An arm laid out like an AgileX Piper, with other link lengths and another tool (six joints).
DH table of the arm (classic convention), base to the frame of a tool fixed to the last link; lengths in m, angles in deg. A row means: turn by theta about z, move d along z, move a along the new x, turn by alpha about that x. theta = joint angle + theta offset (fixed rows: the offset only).
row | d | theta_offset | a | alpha
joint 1 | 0.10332 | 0 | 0 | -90
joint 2 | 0 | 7.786 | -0.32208 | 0
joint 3 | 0 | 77.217 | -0.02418 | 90
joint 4 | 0.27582 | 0 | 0 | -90
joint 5 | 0 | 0 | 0 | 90
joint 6 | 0.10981 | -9.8 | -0.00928 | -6.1
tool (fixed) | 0.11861 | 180 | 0 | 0
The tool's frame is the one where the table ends.
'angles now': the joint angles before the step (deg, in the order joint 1, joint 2, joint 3, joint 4, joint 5, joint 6). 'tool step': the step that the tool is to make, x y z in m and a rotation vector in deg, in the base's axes. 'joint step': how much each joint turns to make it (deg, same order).
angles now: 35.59 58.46 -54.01 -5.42 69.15 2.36
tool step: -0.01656 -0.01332 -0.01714 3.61 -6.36 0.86
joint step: -0.02 -9.64 10.56 -0.74 -8.24 -0.05
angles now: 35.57 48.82 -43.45 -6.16 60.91 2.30
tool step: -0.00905 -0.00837 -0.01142 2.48 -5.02 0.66
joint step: 0.01 -6.84 6.97 -0.92 -5.69 0.02
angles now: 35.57 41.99 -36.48 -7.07 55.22 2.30
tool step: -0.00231 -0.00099 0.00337 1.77 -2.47 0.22
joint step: -0.01 -2.74 1.45 0.01 -1.77 -0.01
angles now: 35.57 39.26 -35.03 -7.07 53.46 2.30
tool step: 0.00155 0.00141 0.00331 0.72 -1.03 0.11
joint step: 0.01 -0.39 0.06 -0.02 -0.93 0.01
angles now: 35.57 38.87 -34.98 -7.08 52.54 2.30
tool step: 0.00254 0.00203 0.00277 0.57 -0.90 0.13
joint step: 0.02 0.01 0.00 -0.07 -1.08 0.02
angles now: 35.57 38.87 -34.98 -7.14 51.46 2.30
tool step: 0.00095 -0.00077 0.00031 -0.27 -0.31 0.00
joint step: 0.01 0.01 0.00 -0.42 -0.10 0.02
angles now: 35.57 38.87 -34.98 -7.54 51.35 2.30
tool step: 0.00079 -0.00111 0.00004 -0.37 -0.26 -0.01
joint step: 0.01 0.00 0.01 -0.46 0.00 0.02
